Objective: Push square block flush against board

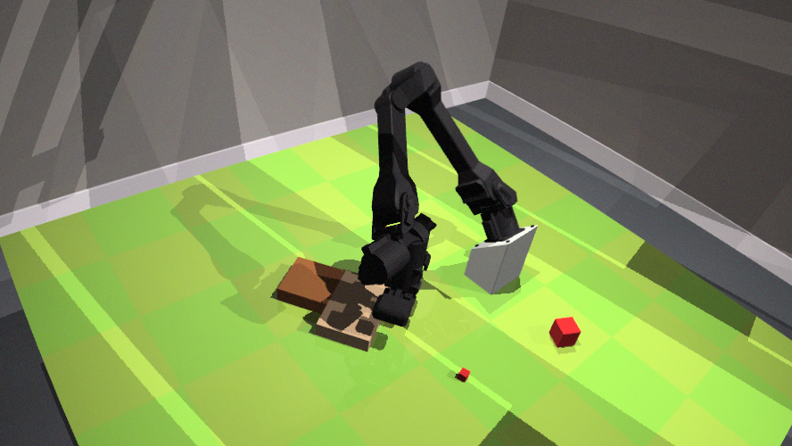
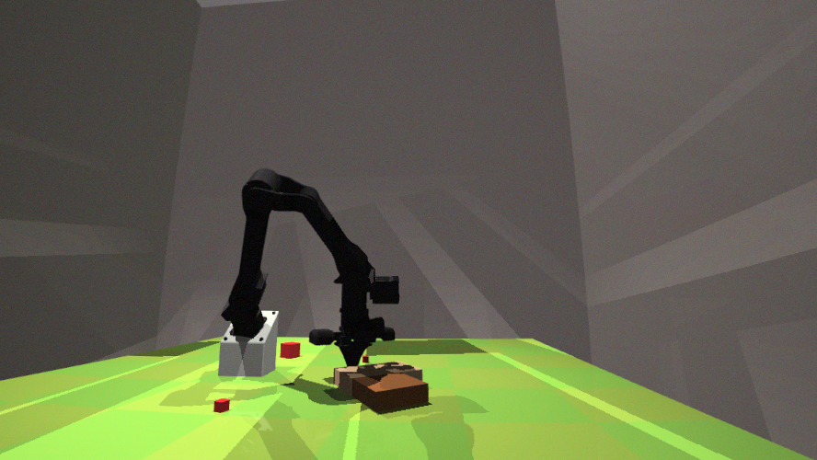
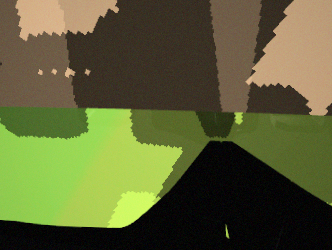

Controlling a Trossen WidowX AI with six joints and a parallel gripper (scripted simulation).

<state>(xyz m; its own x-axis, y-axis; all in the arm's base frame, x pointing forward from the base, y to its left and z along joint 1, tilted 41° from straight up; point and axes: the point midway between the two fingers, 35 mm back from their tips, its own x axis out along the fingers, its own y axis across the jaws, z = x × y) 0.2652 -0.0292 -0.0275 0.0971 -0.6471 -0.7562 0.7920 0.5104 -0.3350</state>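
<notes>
Now: the tan board 7 cm ahead of my gripper tip, 4 cm to the right of it and 1 cm above it. From my gripper tip the other things lie so: larger red cube (25 cm behind, 22 cm to the left, 1 cm above); then square block (14 cm to the right, 11 cm ahead, 1 cm above).
</notes>
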